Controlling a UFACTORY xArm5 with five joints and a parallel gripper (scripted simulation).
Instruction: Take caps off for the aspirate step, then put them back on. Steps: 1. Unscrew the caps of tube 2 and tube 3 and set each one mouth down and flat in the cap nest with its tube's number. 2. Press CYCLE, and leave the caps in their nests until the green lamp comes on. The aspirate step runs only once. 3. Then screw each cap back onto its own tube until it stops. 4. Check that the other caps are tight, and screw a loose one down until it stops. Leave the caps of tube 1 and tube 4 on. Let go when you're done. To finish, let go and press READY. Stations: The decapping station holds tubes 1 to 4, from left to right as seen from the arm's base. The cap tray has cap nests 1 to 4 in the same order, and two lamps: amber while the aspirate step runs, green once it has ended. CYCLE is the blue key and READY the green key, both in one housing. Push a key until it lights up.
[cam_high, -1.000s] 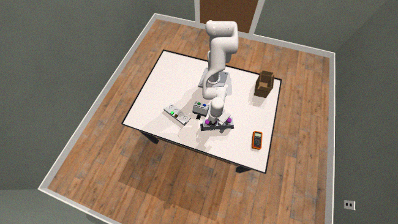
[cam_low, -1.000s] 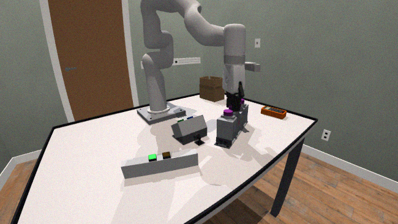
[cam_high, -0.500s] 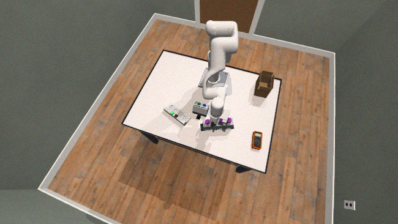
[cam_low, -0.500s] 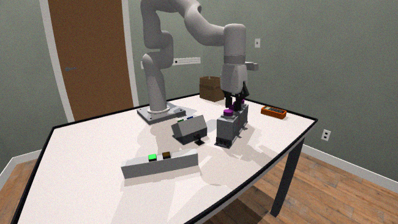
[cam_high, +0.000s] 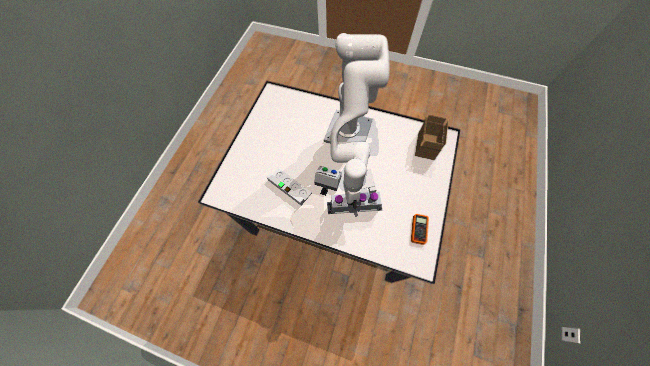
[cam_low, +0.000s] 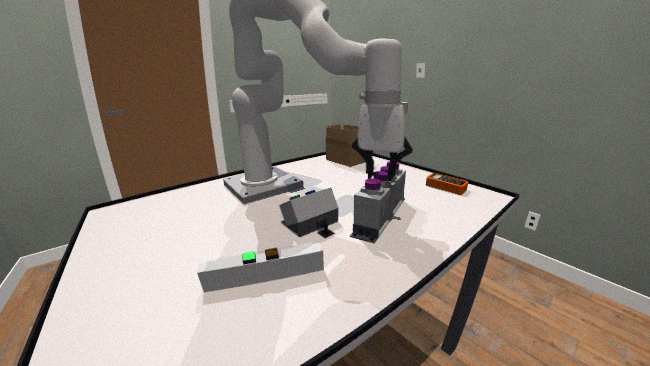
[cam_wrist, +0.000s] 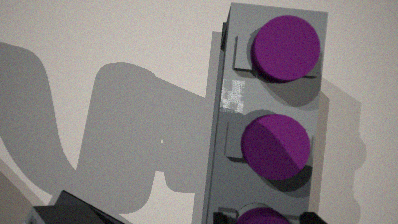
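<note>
The purple cap lies 20 mm behind my hand, 50 mm to the left of it and 20 mm below it. The rest, counted from my hand: key housing: 100 mm behind, 140 mm to the right, 80 mm below; then blue key: 120 mm behind, 120 mm to the right, 60 mm below; then grey decapping station: 10 mm behind, 20 mm to the left, 130 mm below.
</note>
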